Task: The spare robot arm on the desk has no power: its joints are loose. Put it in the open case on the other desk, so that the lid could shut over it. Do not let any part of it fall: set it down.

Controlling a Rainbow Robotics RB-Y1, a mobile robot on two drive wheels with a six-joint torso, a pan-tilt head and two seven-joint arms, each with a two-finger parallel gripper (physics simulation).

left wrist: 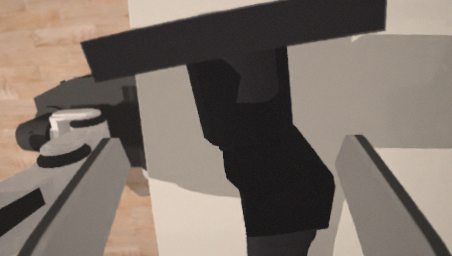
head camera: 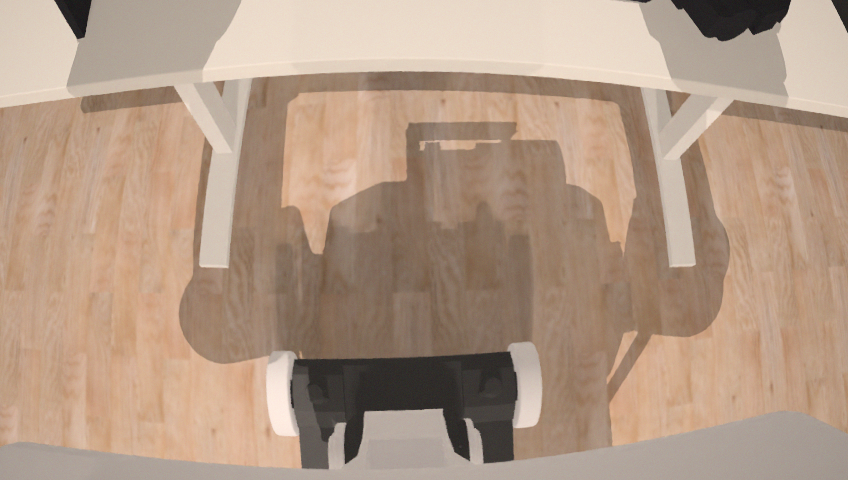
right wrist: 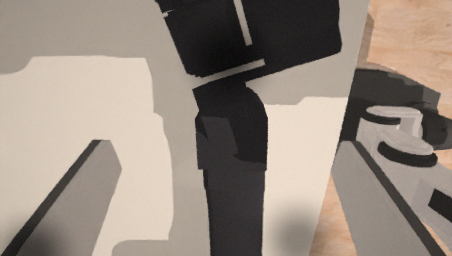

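Seen in the pictures: left gripper, fingertip midpoint: (left wrist: 230, 151); right gripper, fingertip midpoint: (right wrist: 225, 155); robot's base at its link origin: (head camera: 403, 394).
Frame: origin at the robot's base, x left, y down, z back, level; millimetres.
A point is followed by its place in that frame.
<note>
The spare robot arm (head camera: 731, 14) (left wrist: 280, 185) (right wrist: 235, 200) is black and lies on the white desk (head camera: 416, 35) @[x -25, y -951, z -299 mm] (left wrist: 190, 220) @[x 117, y -951, z -328 mm] (right wrist: 100, 100) @[x -272, y -951, z -530 mm]. In the head view, parts of its two ends show at the top edge. My left gripper (left wrist: 230, 151) @[x 291, y -1108, z -389 mm] is open; the arm's end with the flat dark base plate (left wrist: 235, 37) @[x 340, y -1151, z -392 mm] shows beneath and between its fingers. My right gripper (right wrist: 225, 155) @[x -287, y -1106, z -389 mm] is open; a slim link and wrist joint show beneath and between its fingers, with the blocky far end beyond. How high the fingers are is unclear. The open case does not show.
The desk's front edge runs across the head view above its two white legs (head camera: 217, 208) (head camera: 678, 208). My dark wheeled base (head camera: 404, 380) @[x -4, y -191, z -26 mm] (left wrist: 122, 110) @[x 67, y -169, z 123 mm] (right wrist: 380, 90) @[x -149, y -169, z 272 mm] stands on the wooden floor in front of the desk, between those legs as seen from above.
</note>
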